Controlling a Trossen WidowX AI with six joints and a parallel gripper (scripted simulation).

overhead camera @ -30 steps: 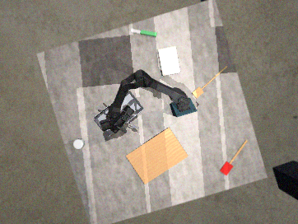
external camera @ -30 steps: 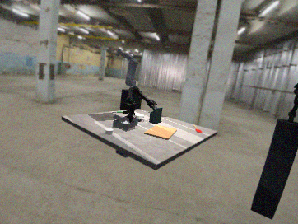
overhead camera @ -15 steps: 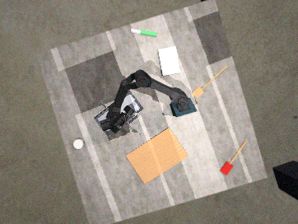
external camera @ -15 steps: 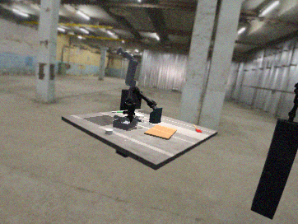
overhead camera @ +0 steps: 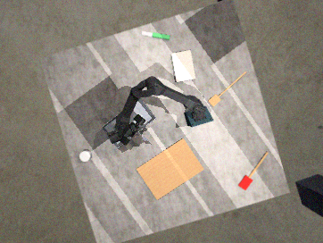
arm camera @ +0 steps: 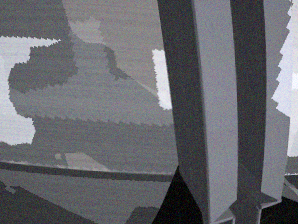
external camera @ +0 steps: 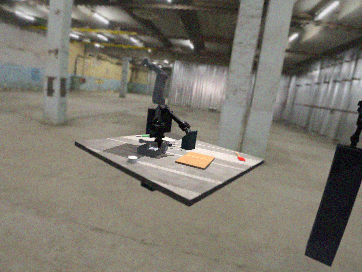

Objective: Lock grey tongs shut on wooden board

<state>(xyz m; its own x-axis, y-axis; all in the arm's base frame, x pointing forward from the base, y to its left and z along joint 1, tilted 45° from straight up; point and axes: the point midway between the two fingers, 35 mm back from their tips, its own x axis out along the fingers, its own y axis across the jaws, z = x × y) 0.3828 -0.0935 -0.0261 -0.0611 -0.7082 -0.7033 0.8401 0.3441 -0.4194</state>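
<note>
Now: the grey roasting tin 4 cm to the right of my gripper tip, 2 cm ahead of it and 1 cm below it. The rest, counted from my gripper tip: pad (41 cm behind, 27 cm to the right, 3 cm below); then wooden board (32 cm to the left, 13 cm behind, 4 cm below); then white puck (35 cm ahead, 7 cm to the left, 3 cm below).
</note>
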